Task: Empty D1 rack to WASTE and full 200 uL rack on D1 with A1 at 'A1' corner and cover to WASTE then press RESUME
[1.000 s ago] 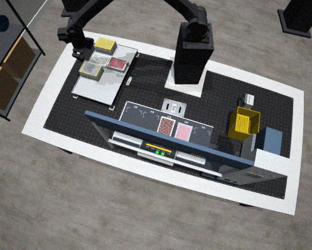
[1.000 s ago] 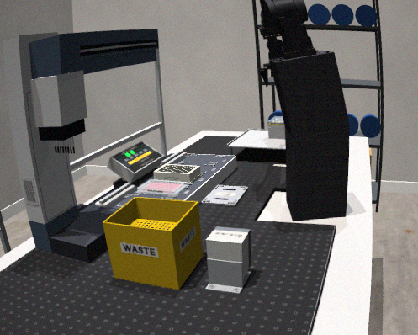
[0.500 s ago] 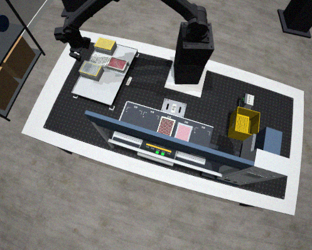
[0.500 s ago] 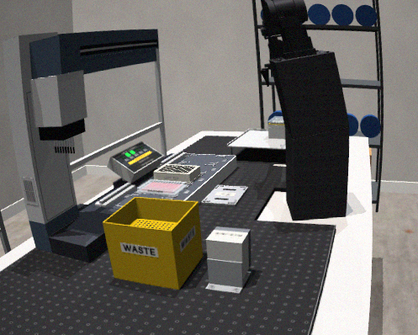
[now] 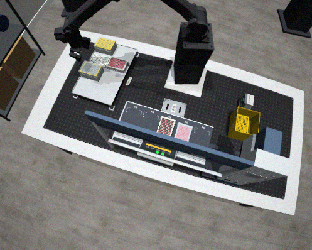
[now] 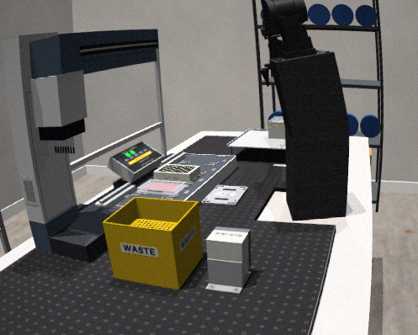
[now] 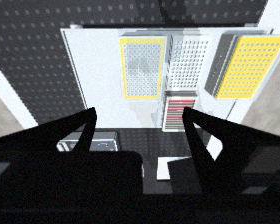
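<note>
The clear rack cover is 150 mm below my hand. Round my hand: blue gantry 520 mm ahead, 510 mm to the left, 230 mm above; then shelf plate 40 mm behind, 80 mm to the left, 220 mm below; then white well plate 110 mm behind, 30 mm to the left, 210 mm below.
</note>
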